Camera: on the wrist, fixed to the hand. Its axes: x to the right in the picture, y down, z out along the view.
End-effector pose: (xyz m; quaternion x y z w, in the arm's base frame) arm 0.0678 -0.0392 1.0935 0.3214 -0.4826 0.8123 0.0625
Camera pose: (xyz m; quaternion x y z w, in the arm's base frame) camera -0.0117 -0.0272 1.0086 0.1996 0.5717 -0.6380 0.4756
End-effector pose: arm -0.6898 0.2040 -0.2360 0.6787 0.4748 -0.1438 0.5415
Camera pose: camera -0.6365 0.2773 -0.1621 0.8166 -0.0894 0.3586 0.4433
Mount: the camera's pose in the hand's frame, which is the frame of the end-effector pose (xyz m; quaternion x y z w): 0.0105 0.0896 -0.0744 -0.0161 0.1019 0.7063 0.7003
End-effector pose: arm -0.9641 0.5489 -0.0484 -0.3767 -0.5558 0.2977 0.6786
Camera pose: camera -0.8878 0.5924 -0.1256 -0.6977 -0.0588 0.6405 0.3156
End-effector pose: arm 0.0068 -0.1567 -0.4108 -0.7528 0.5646 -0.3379 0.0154
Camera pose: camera -0.1062 -0.1715 -0.3845 -0.0942 0.9342 -0.2934 0.1798
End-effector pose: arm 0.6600 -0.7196 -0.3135 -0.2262 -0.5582 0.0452 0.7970
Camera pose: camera 0.7478 -0.6592 -0.3616 -0.5701 -0.1507 0.5626 0.5795
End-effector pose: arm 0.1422 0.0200 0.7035 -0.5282 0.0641 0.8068 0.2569
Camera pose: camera 0.1567 -0.0813 0.6469 0.4110 -0.4312 -0.6937 0.4050
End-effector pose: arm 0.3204 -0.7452 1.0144 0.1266 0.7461 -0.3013 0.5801
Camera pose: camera 0.3068 -0.6320 0.9882 0.6370 0.4971 0.2236 0.5451
